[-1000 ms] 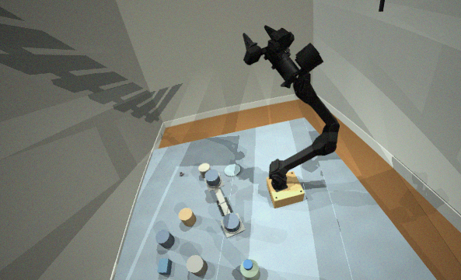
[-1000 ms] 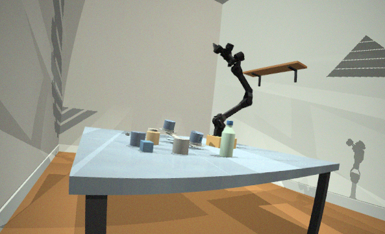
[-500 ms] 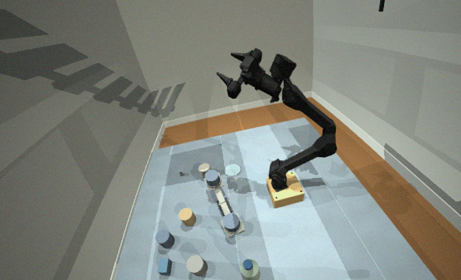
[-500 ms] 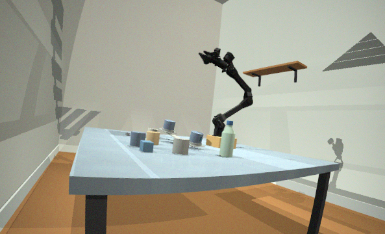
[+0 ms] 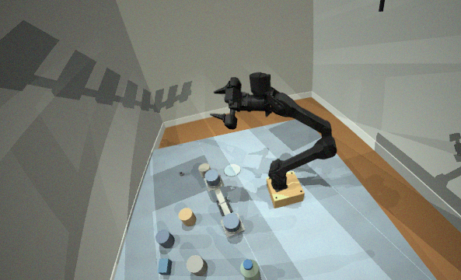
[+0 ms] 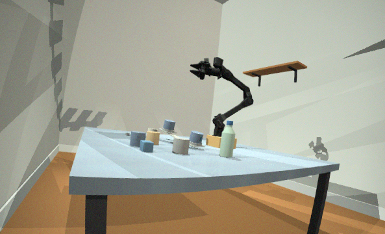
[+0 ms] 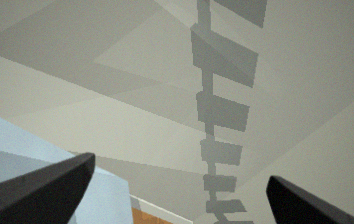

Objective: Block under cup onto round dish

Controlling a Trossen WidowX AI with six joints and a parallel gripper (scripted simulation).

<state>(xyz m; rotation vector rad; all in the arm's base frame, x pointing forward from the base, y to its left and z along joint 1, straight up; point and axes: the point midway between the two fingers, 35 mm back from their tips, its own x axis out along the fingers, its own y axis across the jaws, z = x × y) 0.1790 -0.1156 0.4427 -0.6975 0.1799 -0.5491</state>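
The green block is 7 cm ahead of my gripper tip, 23 cm to the left of it and 47 cm below it. The rest, counted from my gripper tip: balance beam (8 cm ahead, 10 cm to the left, 47 cm below); then tan cylinder (26 cm ahead, 11 cm to the left, 48 cm below); then white round dish (2 cm behind, 13 cm to the right, 51 cm below).
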